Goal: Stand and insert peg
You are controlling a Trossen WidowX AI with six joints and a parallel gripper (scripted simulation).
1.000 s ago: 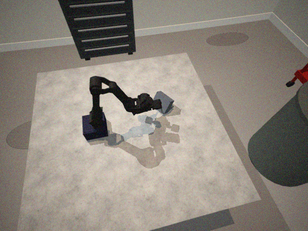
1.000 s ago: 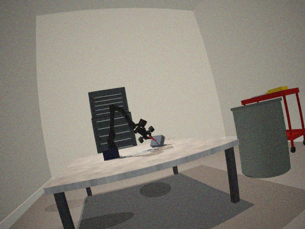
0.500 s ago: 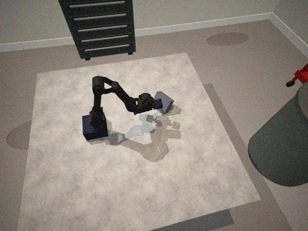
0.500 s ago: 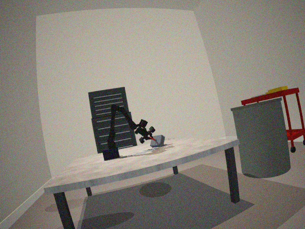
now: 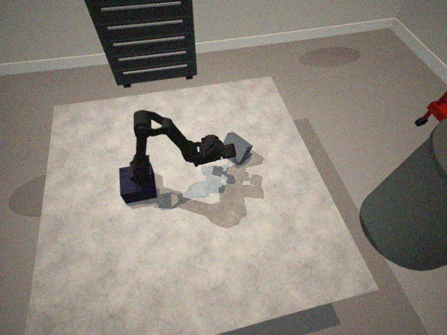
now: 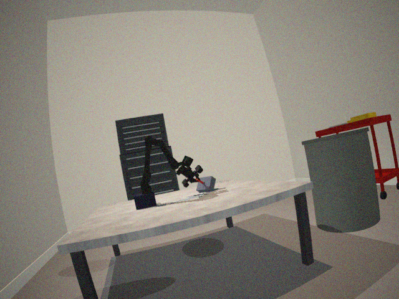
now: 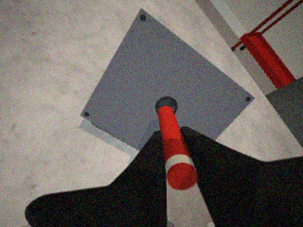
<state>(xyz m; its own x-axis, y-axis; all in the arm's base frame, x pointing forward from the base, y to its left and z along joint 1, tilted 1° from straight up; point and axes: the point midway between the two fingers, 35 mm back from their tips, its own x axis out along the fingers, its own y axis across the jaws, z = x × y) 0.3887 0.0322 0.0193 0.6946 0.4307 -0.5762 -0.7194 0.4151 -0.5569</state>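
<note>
The grey sloped panel lies 60 mm ahead of my gripper tip, 30 mm to the left of it and 40 mm below it. From my gripper tip the other things lie so: red peg 10 mm behind, 10 mm to the right, 10 mm above.
</note>
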